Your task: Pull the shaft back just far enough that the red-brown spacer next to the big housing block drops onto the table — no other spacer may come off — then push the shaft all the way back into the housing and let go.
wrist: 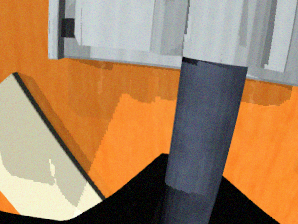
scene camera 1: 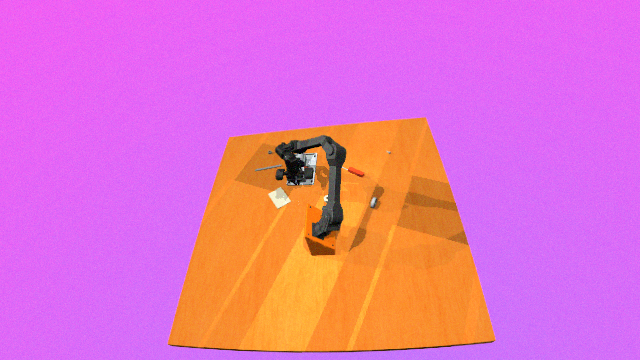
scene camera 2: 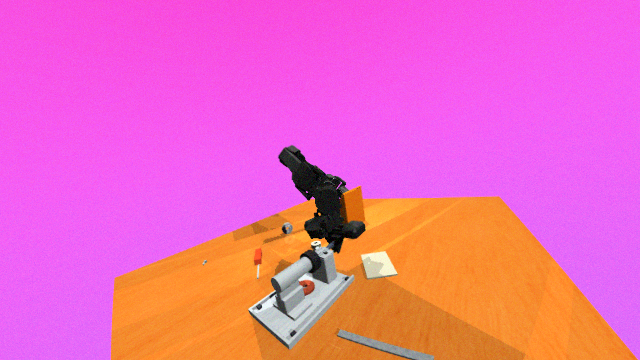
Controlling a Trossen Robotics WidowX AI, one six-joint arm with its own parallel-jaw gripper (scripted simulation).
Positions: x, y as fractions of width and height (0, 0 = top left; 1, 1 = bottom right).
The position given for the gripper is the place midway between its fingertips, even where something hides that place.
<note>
In view: the gripper (scene camera 2: 0.53, 0.70), a cream card (scene camera 2: 0.59, 0.74) and a big housing block (scene camera 2: 0.45, 0.87).
The gripper is seen too in the wrist view (wrist: 0.61, 0.74). The big housing block also shows in the wrist view (wrist: 0.86, 0.19).
</note>
